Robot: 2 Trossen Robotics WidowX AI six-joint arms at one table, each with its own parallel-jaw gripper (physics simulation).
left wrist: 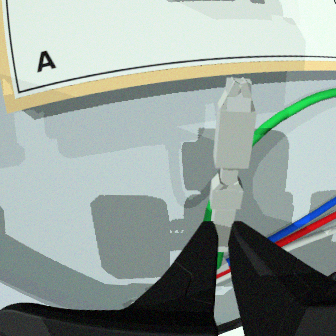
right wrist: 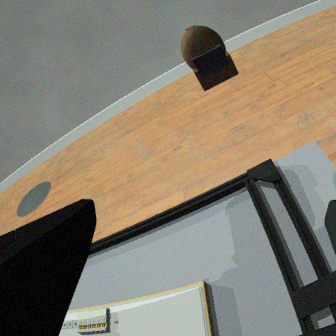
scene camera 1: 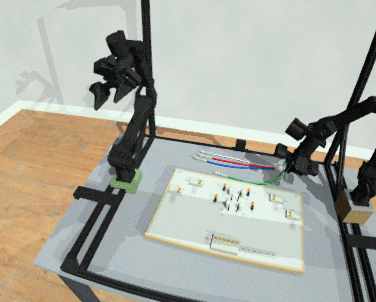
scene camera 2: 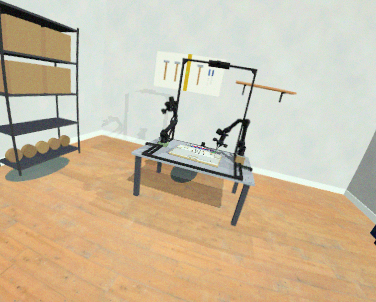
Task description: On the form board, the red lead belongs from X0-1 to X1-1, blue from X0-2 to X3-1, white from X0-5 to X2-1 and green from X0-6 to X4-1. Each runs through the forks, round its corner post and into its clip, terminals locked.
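Places are measured from the left arm's base along level axes (x ahead, y left, z up), in metres.
Pixels of known places: left gripper, between the fingertips: [left wrist: 220,231] [scene camera 1: 285,172] [scene camera 2: 216,148]; right gripper, between the fingertips: [right wrist: 216,213] [scene camera 1: 104,106] [scene camera 2: 166,113]; left arm's base, origin of its link: [scene camera 1: 359,199] [scene camera 2: 240,154]; right arm's base, origin of its link: [scene camera 1: 125,176] [scene camera 2: 163,142].
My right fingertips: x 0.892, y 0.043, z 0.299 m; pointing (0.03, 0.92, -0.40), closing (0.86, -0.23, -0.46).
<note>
For each thing: its top centre in the pictures, then the offset to it from my right fingertips. "spot": a spot on its surface instead.
- form board, centre of its top: [scene camera 1: 231,213] [scene camera 2: 196,153] 0.414 m back, 0.017 m left, 0.381 m down
- red lead, a spot on its surface: [left wrist: 310,228] spot: 0.526 m back, 0.273 m right, 0.394 m down
- white lead, a spot on its surface: [scene camera 1: 229,157] spot: 0.395 m back, 0.310 m right, 0.394 m down
- grey terminal, a spot on its surface: [left wrist: 233,140] spot: 0.618 m back, 0.145 m right, 0.319 m down
- green lead, a spot on its surface: [left wrist: 290,111] spot: 0.545 m back, 0.168 m right, 0.393 m down
The form board [scene camera 1: 193,222] [scene camera 2: 205,160] [left wrist: 133,33] lies on the table, with the X0 connector [scene camera 1: 224,244] [right wrist: 91,321] at its near edge, corner posts [scene camera 1: 235,198] in the middle and clips [scene camera 1: 195,181] [scene camera 1: 275,198] at both sides. The red lead [scene camera 1: 241,162] [left wrist: 310,228], blue lead [scene camera 1: 235,165] [left wrist: 307,218] and white lead [scene camera 1: 229,157] lie on the table behind the board. My left gripper [scene camera 1: 287,169] [scene camera 2: 218,145] [left wrist: 220,231] is shut on the grey terminal [left wrist: 233,140] of the green lead [scene camera 1: 253,181] [left wrist: 290,111], just above the table beside the board's corner. My right gripper [scene camera 1: 106,103] [scene camera 2: 166,111] is open and empty, high above the table.
A black frame [scene camera 1: 146,60] surrounds the table top. The right arm stands on a green base [scene camera 1: 127,181]. In scene camera 2, a shelf rack [scene camera 2: 77,90] stands at the far left and a wall shelf [scene camera 2: 264,87] hangs behind.
</note>
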